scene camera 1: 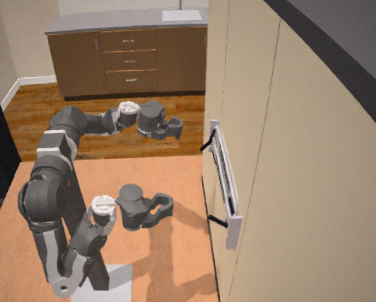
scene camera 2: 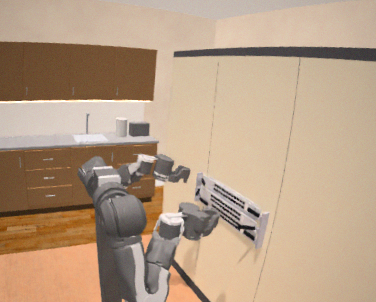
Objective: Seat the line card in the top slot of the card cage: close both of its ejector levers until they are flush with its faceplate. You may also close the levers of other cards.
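Observation:
The pale card cage (scene camera 1: 233, 232) (scene camera 2: 263, 230) is mounted on the beige wall panel. Its top card (scene camera 2: 229, 194) has a dark right-end lever (scene camera 2: 253, 212) that looks flat against the faceplate. Below it, another dark lever (scene camera 1: 217, 220) (scene camera 2: 245, 226) sticks out at the cage's right end. At the far end, a dark lever (scene camera 1: 207, 142) sticks out; which card it belongs to I cannot tell. My left gripper (scene camera 1: 177, 130) (scene camera 2: 186, 174) is shut and empty, apart from the cage's far end. My right gripper (scene camera 1: 170, 202) (scene camera 2: 215, 218) is shut and empty, away from the cage and hiding its lower left part in scene camera 2.
The beige wall panel (scene camera 1: 300, 200) (scene camera 2: 320, 175) stands at the right behind the cage. A brown cabinet (scene camera 1: 130, 60) (scene camera 2: 47, 177) with a grey counter (scene camera 1: 115, 21) stands in the background. Both arms rise from the pedestal at the left.

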